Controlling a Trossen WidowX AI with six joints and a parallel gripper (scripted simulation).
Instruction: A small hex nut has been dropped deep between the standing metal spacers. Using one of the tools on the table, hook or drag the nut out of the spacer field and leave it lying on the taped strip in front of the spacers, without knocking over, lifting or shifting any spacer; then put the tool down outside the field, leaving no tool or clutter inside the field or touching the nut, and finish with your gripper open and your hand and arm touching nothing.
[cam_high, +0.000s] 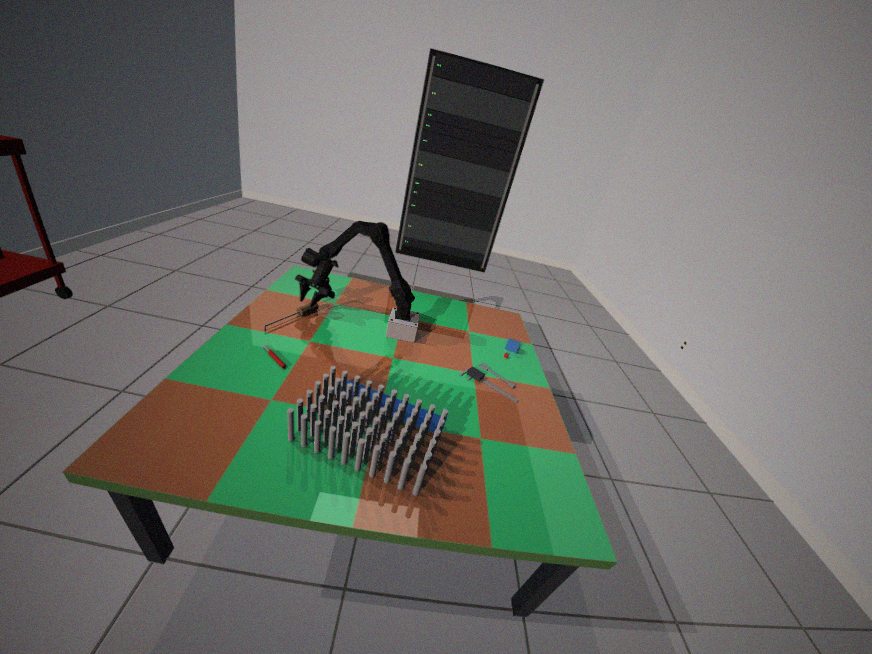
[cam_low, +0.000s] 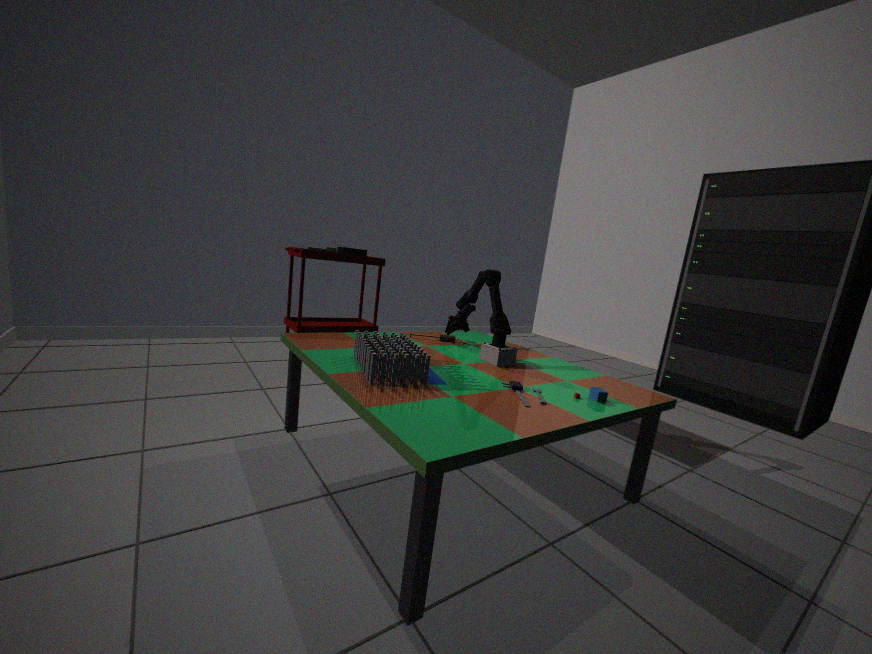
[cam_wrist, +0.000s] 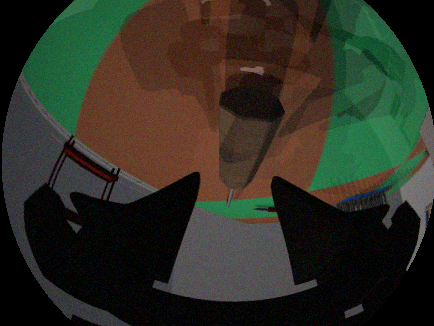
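The hook tool is 80 mm ahead of my gripper tip, 50 mm to the right of it and 30 mm below it. From my gripper tip the other things lie so: grey wrench 300 mm ahead, 800 mm to the left, 40 mm below; then red pen-like tool 310 mm ahead, 50 mm to the right, 40 mm below; then blue taped strip 510 mm ahead, 370 mm to the left, 40 mm below.
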